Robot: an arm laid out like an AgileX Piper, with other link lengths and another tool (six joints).
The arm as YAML. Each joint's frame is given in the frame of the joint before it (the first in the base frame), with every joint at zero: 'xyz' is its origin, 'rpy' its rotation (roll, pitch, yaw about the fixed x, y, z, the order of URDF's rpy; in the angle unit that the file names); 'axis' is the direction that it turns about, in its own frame. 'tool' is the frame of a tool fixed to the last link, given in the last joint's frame.
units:
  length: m
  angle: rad
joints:
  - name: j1
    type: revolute
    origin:
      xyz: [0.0, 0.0, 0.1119]
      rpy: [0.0, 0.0, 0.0]
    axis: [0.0, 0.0, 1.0]
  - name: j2
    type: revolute
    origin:
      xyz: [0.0, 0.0, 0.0]
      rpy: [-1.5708, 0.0, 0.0]
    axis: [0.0, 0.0, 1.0]
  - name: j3
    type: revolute
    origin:
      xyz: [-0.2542, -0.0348, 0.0]
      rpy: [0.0, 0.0, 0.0]
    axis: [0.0, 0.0, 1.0]
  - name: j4
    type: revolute
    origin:
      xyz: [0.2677, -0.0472, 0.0]
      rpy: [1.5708, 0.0, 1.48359]
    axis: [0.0, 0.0, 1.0]
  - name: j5
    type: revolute
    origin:
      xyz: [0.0, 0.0, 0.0]
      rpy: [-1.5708, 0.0, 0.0]
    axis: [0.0, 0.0, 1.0]
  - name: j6
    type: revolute
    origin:
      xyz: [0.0, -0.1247, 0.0]
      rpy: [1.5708, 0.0, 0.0]
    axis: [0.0, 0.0, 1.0]
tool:
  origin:
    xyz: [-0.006, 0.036, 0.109]
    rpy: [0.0, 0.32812, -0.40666]
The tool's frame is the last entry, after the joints.
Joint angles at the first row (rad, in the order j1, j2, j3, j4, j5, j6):
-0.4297, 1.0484, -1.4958, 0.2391, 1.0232, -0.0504
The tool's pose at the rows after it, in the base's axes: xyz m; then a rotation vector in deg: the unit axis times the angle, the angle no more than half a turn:
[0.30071 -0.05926 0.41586 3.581 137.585 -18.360]
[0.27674 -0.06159 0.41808 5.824 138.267 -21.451]
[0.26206 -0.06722 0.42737 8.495 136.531 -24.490]
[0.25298 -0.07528 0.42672 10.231 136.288 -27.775]
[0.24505 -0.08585 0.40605 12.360 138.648 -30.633]
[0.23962 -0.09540 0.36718 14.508 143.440 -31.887]
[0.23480 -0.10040 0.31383 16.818 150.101 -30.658]
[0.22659 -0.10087 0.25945 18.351 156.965 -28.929]
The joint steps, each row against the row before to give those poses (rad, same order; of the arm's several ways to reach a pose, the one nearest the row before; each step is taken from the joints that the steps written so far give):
0.0000, -0.0709, 0.0000, -0.0642, 0.0864, 0.0504
-0.0001, -0.0576, 0.0000, -0.0628, 0.0575, 0.0287
0.0001, -0.0408, -0.0012, -0.0530, 0.0046, 0.0282
-0.0001, -0.0252, 0.0147, -0.0522, 0.0001, 0.0093
0.0001, -0.0356, 0.0715, -0.0603, -0.0001, 0.0135
0.0000, -0.0359, 0.1170, -0.0504, 0.0000, 0.0206
-0.0001, -0.0314, 0.1495, -0.0293, 0.0000, 0.0331
0.0001, -0.0263, 0.1478, -0.0169, 0.0000, 0.0242

